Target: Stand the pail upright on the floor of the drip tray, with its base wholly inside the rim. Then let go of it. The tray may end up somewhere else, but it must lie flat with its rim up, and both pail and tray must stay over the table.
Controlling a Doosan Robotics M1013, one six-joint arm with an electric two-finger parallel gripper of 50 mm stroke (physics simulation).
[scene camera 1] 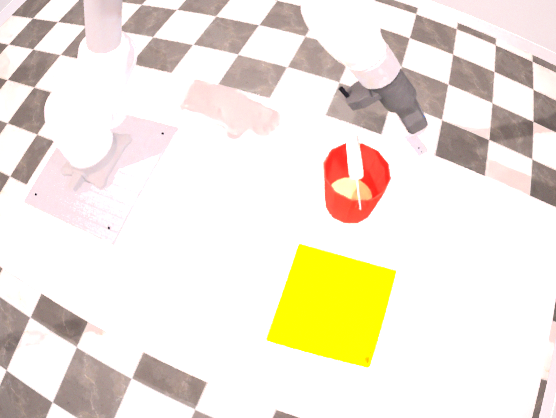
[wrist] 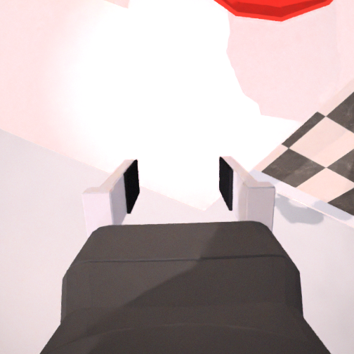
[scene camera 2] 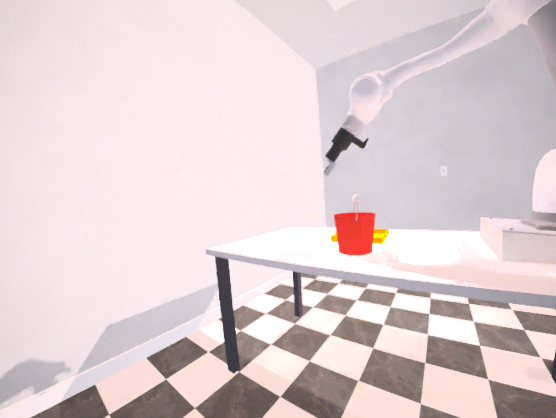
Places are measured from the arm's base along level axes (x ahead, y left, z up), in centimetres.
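Pixels of known places: gripper, between the fingertips: (scene camera 1: 419, 143) (scene camera 2: 325, 174); arm's base, origin of its link: (scene camera 1: 95, 156).
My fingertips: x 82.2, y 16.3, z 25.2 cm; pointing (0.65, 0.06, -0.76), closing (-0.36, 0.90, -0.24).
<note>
Ahead of a thing's pixels: the offset from my fingertips to its middle. "spot": to the spot under its first point. Level surfaces: height alone.
The red pail @(dx -11.7, dy -0.4, dz -21.9 cm) (scene camera 1: 350, 210) (scene camera 2: 355, 234) stands upright on the table, beside the tray and apart from it. Its white handle @(spot: dx -13.0, dy -2.9, dz -10.1 cm) (scene camera 1: 354, 159) (scene camera 2: 356, 198) is raised above the rim. Part of the pail (wrist: 280, 10) shows at the top edge of the wrist view. The yellow drip tray @(dx -6.4, dy -30.1, dz -32.6 cm) (scene camera 1: 332, 306) (scene camera 2: 381, 236) lies flat; in scene camera 2 the pail partly hides it. My gripper (scene camera 1: 416, 144) (scene camera 2: 328, 168) (wrist: 178, 174) is open and empty, tilted, in the air above the pail's height and off to one side of it.
The white table @(dz -33.9 cm) (scene camera 1: 200, 280) (scene camera 2: 300, 260) carries pail and tray. The robot's base plate (scene camera 1: 145, 145) and mounting block (scene camera 2: 520, 245) are at the other end of the table. A wall (scene camera 2: 175, 150) rises beyond the gripper's side of the table. Checkered floor surrounds the table.
</note>
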